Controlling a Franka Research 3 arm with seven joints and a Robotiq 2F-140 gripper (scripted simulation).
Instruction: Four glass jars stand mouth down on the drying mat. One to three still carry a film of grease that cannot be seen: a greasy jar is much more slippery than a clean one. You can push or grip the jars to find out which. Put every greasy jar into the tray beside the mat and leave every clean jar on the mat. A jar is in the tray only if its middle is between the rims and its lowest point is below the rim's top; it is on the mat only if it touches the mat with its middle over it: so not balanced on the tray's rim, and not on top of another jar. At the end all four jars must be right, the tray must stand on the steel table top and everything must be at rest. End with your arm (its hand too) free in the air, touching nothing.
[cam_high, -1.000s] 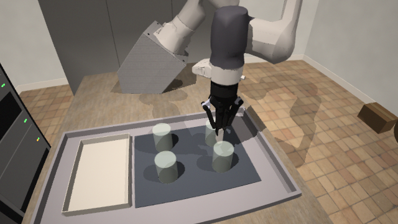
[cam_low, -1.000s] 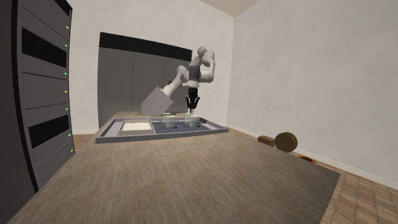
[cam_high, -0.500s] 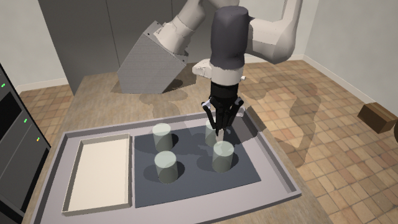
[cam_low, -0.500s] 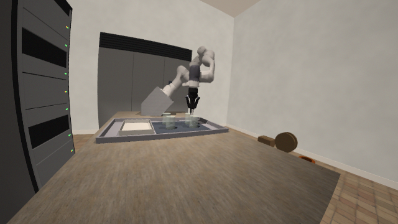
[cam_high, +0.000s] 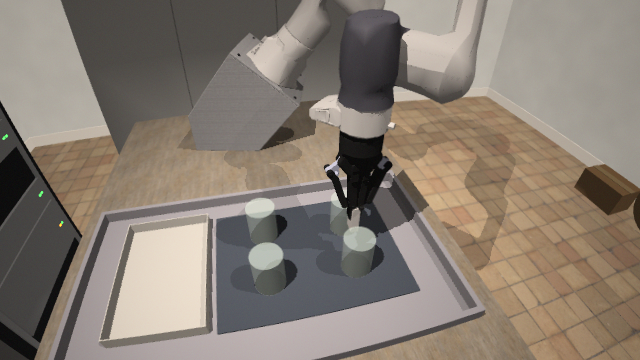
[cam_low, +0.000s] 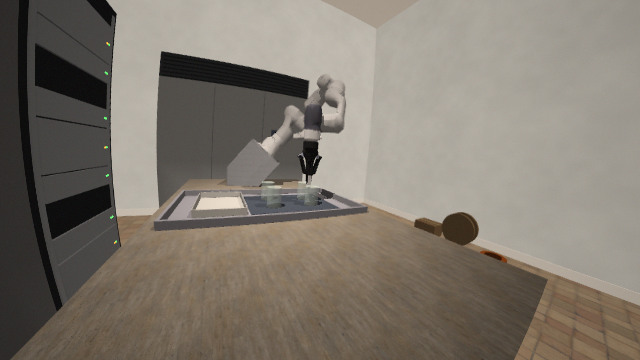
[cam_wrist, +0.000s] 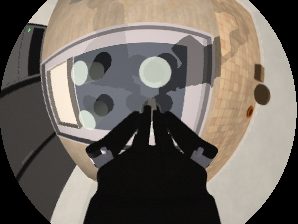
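Now: hand 200 mm to the left of the rimmed steel table top, 110 mm above it and 40 mm short of it. Also, from my hand: dark drying mat (110 mm below, 100 mm to the right); cream tray (410 mm to the right, 100 mm below, 60 mm ahead).
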